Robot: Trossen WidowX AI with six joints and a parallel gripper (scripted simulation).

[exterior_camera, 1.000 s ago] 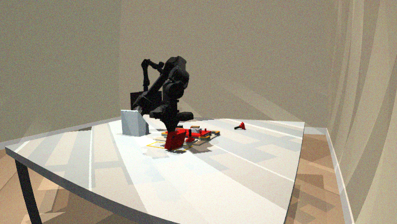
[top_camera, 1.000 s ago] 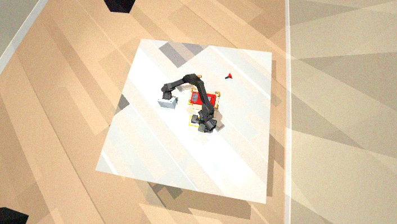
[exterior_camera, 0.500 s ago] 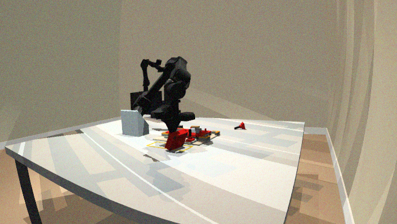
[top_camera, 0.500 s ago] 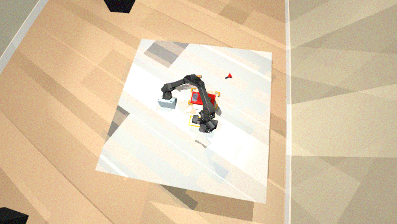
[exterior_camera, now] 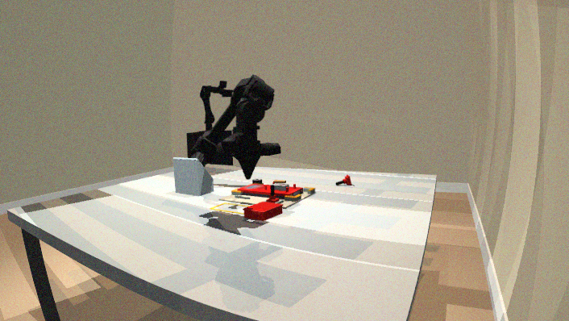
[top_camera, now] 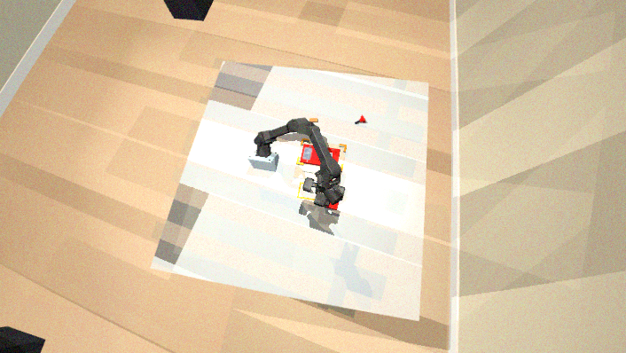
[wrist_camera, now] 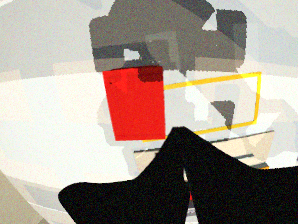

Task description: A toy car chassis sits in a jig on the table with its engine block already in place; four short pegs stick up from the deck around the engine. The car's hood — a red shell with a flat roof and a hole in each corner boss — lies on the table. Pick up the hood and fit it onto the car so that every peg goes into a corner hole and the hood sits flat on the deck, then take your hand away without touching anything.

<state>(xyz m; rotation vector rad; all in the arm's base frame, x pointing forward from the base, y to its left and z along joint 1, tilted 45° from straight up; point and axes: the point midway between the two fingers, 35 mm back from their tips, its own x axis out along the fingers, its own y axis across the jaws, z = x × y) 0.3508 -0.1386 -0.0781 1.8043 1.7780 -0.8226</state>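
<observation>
My gripper tip is now 4 cm short of the red hood, 1 cm to the right of it and 8 cm above it. The rest, counted from my gripper tip: jig (5 cm behind, 22 cm to the left, 9 cm below).
</observation>
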